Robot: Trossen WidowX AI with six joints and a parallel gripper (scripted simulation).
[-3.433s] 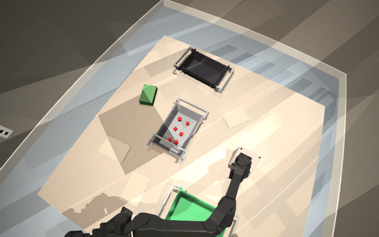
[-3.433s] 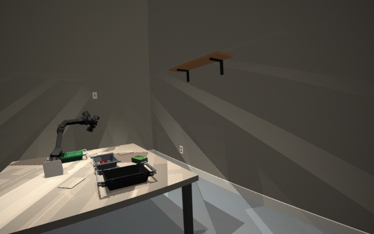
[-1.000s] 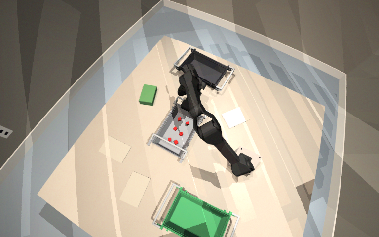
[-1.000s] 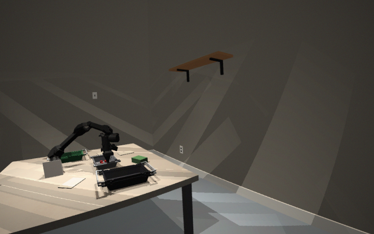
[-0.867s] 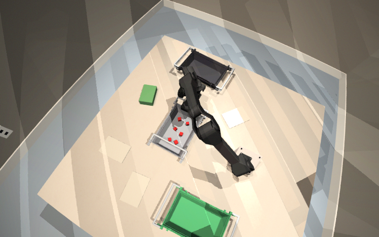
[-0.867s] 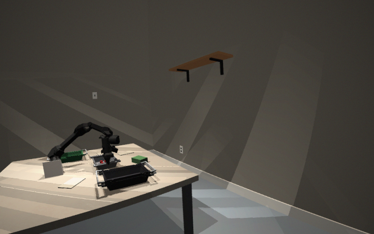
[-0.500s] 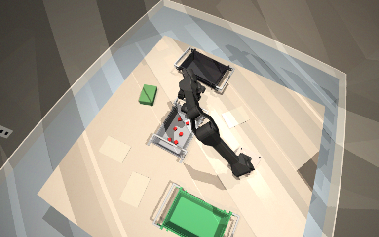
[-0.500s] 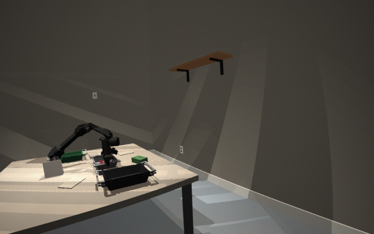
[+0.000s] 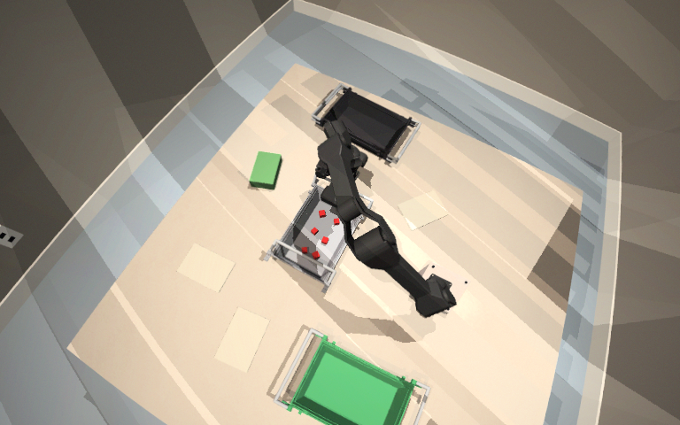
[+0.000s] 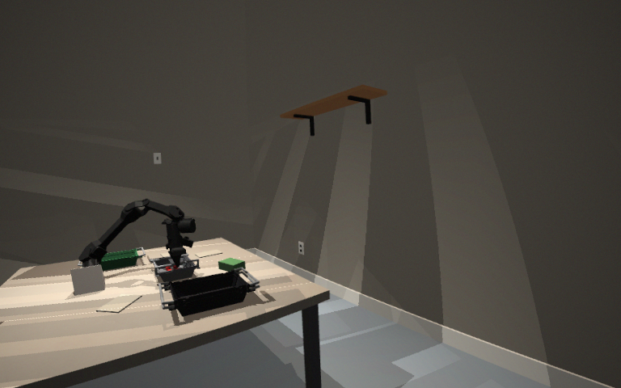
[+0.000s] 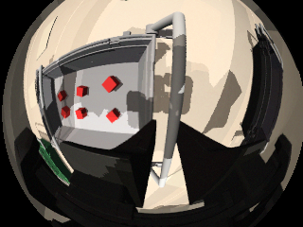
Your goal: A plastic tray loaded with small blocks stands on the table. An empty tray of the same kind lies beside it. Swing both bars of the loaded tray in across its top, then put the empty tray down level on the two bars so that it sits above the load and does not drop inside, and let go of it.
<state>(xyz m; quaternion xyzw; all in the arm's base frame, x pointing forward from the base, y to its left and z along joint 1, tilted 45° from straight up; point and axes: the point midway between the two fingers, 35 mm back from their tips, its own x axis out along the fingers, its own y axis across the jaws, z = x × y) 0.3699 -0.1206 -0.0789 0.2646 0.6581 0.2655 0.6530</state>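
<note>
My gripper tip is 49 cm to the right of the green tray, 29 cm past it and 3 cm above it. The rest, counted from my gripper tip: green block 27 cm ahead, 6 cm below, 3 cm to the left.
</note>
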